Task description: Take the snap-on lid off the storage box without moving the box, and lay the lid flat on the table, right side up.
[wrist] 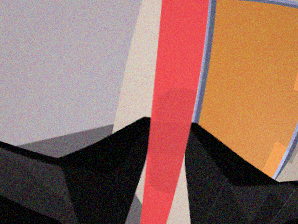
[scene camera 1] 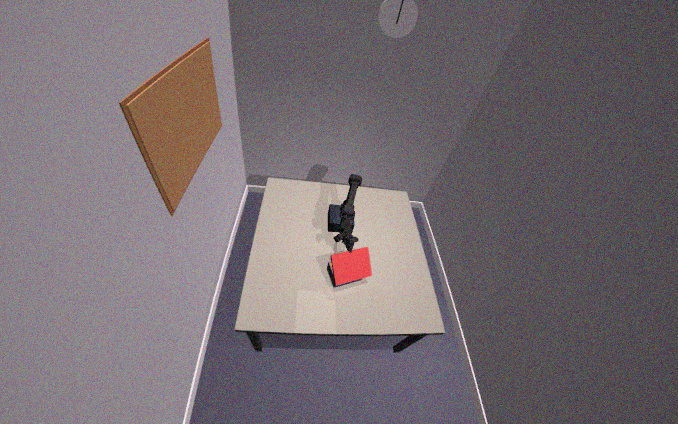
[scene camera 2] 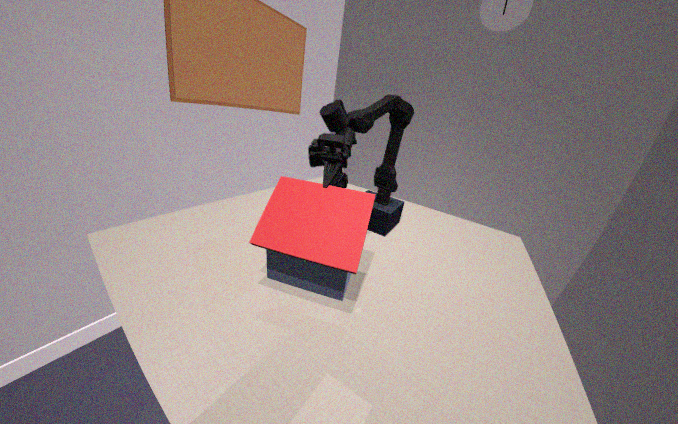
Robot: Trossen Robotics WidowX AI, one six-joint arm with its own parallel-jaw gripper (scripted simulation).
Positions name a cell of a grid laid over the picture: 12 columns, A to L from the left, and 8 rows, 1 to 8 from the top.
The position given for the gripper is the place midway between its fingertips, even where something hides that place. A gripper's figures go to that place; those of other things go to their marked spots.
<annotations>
The gripper (scene camera 2: F4): 52 cm from the lens. A red lid (scene camera 2: F5): 46 cm from the lens. A storage box (scene camera 2: F6): 52 cm from the lens. The marked spots on the storage box and the red lid are 14 cm apart.
</annotations>
